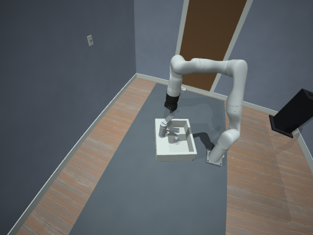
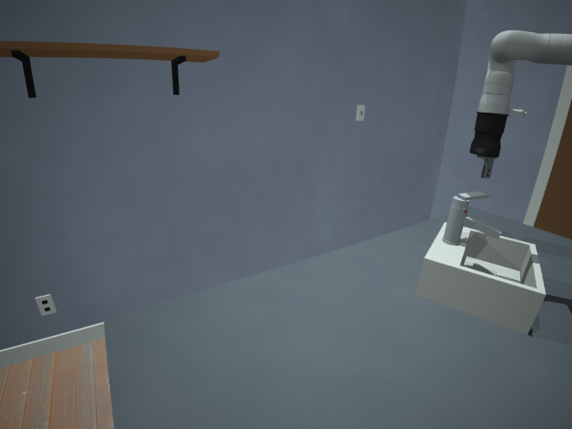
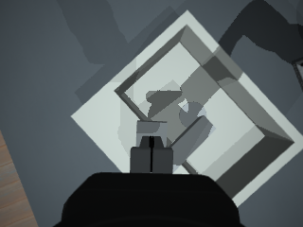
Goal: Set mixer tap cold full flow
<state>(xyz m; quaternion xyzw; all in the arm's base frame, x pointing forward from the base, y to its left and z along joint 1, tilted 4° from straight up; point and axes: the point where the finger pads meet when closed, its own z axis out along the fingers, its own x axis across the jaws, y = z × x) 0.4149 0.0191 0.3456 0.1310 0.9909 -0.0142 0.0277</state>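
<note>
The flat lever is 70 mm below my hand, 20 mm to the left of it and 10 mm ahead of it. Round my hand: white basin (310 mm below, 80 mm behind, 10 mm to the left); grey mixer tap (120 mm below, 40 mm to the left, 10 mm ahead).
</note>
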